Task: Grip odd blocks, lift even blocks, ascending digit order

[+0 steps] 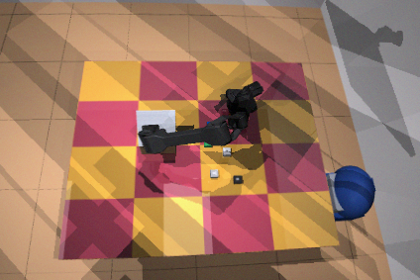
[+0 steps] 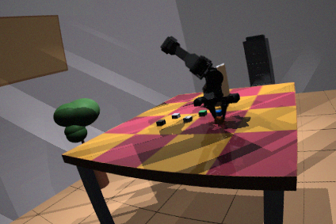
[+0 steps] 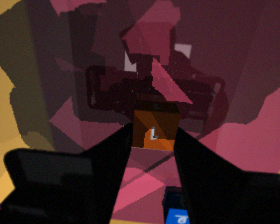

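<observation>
The orange block is right at my gripper tip. Round my gripper tip: blue block: 10 cm behind, 4 cm to the right; then white block: 17 cm to the right, 4 cm behind; then green block: 12 cm to the right, 12 cm behind.
</observation>
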